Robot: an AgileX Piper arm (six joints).
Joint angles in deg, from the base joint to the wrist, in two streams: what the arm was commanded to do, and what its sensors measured. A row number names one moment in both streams.
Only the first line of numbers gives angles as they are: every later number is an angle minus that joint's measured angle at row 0.
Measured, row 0:
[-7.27, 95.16, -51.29, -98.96, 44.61, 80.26]
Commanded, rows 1 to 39:
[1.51, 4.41, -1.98, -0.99, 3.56, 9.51]
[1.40, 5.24, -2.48, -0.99, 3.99, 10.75]
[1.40, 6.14, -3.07, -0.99, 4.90, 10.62]
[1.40, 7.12, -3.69, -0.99, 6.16, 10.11]
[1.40, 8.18, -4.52, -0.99, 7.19, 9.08]
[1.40, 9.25, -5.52, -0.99, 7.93, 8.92]
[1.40, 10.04, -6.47, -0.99, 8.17, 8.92]
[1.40, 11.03, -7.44, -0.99, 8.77, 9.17]
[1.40, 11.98, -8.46, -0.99, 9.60, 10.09]
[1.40, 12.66, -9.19, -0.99, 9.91, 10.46]
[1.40, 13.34, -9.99, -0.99, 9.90, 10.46]
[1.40, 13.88, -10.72, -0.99, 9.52, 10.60]
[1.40, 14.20, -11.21, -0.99, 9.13, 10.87]
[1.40, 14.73, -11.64, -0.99, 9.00, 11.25]
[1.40, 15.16, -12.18, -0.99, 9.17, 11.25]
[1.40, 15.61, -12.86, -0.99, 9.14, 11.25]
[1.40, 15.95, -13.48, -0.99, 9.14, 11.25]
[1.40, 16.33, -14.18, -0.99, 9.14, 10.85]
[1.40, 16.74, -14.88, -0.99, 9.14, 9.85]
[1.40, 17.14, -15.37, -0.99, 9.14, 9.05]
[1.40, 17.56, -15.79, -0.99, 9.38, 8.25]
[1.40, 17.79, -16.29, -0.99, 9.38, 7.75]
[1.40, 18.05, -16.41, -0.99, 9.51, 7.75]
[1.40, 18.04, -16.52, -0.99, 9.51, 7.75]
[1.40, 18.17, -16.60, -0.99, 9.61, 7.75]
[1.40, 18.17, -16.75, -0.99, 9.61, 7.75]
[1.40, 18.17, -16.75, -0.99, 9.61, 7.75]
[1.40, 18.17, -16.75, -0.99, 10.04, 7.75]
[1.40, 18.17, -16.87, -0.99, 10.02, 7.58]
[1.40, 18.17, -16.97, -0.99, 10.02, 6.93]
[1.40, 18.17, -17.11, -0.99, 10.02, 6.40]
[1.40, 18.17, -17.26, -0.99, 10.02, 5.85]
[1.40, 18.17, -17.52, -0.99, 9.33, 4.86]
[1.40, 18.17, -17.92, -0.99, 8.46, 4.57]
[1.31, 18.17, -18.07, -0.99, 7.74, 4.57]
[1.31, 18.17, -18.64, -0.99, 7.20, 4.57]
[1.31, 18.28, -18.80, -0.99, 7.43, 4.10]
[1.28, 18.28, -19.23, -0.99, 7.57, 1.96]
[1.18, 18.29, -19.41, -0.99, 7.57, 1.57]
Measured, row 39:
[1.38, 18.10, -18.40, -0.66, 7.63, 4.11]
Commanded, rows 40 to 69:
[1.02, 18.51, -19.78, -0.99, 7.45, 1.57]
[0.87, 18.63, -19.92, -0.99, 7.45, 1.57]
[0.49, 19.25, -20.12, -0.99, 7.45, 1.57]
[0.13, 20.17, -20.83, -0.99, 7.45, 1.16]
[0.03, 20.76, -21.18, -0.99, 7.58, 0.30]
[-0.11, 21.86, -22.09, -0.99, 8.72, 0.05]
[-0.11, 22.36, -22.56, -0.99, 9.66, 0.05]
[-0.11, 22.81, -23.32, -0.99, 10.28, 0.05]
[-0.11, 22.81, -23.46, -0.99, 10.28, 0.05]
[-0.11, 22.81, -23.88, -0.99, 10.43, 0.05]
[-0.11, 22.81, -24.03, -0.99, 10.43, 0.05]
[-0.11, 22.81, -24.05, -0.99, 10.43, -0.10]
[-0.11, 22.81, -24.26, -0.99, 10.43, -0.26]
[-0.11, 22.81, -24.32, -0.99, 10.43, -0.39]
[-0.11, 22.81, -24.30, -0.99, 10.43, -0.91]
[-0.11, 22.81, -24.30, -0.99, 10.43, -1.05]
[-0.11, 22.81, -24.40, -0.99, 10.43, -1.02]
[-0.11, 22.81, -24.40, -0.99, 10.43, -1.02]
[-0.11, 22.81, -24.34, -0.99, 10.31, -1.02]
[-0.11, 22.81, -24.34, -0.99, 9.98, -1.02]
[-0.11, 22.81, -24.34, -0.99, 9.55, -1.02]
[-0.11, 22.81, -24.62, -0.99, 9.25, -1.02]
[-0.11, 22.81, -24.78, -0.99, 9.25, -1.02]
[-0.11, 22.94, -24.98, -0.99, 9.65, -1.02]
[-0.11, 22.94, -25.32, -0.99, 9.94, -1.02]
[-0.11, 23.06, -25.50, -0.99, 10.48, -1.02]
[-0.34, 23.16, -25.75, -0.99, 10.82, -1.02]
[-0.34, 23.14, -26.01, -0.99, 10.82, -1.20]
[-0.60, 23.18, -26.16, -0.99, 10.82, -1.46]
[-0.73, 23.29, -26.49, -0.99, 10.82, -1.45]
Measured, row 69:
[-0.10, 22.88, -25.22, -0.66, 10.17, -0.73]
